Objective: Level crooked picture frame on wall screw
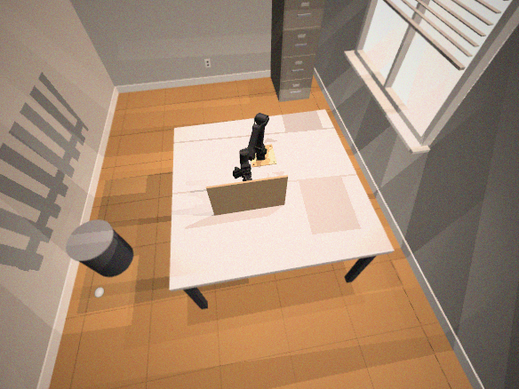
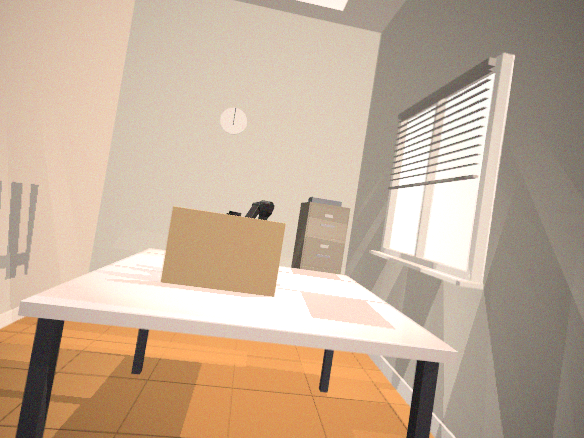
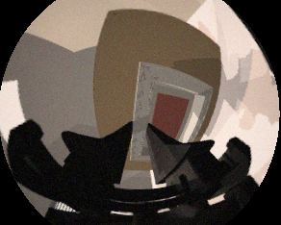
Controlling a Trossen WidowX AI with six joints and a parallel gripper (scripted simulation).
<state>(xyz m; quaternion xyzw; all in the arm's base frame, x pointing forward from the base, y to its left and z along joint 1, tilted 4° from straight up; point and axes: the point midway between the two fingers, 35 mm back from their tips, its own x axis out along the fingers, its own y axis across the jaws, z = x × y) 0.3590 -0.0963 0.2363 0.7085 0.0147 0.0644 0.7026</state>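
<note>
Now: the picture frame 50 mm below my gripper tip and 10 mm ahead of it. From my gripper tip the other things lie so: wall board 70 mm below, 20 mm ahead.
</note>
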